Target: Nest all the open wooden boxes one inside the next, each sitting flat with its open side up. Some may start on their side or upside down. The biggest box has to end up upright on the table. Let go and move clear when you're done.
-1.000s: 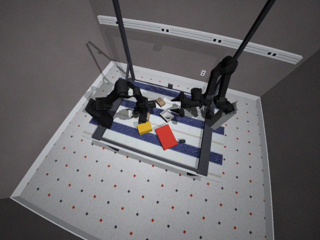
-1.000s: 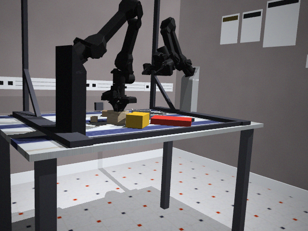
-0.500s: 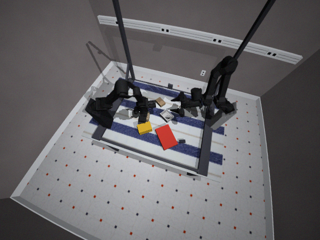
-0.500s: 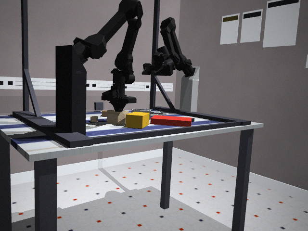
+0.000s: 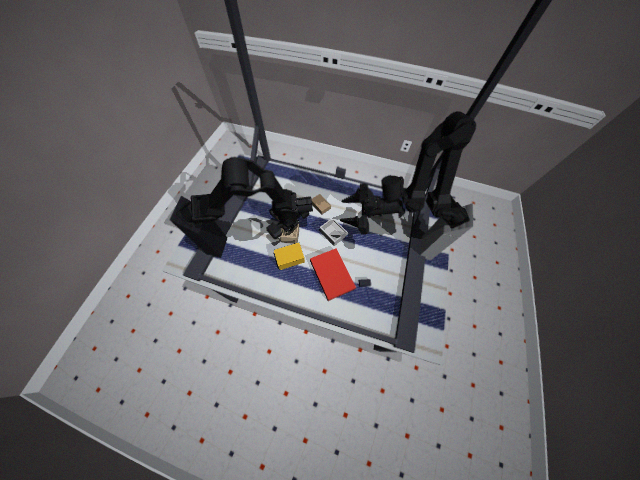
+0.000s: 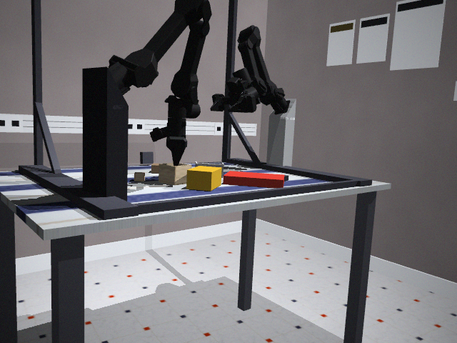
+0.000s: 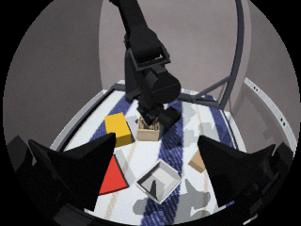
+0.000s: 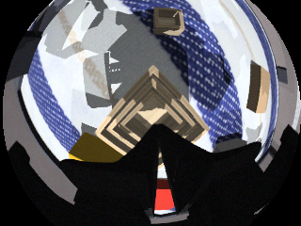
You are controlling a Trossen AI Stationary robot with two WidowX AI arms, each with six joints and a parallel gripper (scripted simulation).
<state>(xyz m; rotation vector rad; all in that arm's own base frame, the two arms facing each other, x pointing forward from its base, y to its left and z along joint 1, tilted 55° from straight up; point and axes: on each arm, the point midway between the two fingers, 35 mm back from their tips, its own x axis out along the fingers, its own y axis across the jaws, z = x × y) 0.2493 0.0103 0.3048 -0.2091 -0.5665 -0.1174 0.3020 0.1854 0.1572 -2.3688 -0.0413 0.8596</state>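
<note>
Now: right hand 10 cm past the tiny wooden box, 8 cm above it and 6 cm to the left of it. Also, from my right hand: white box: 20 cm to the left, 6 cm below, 1 cm behind; then medium wooden box: 7 cm below; then brown block: 17 cm behind, 14 cm to the left, 7 cm below.
</note>
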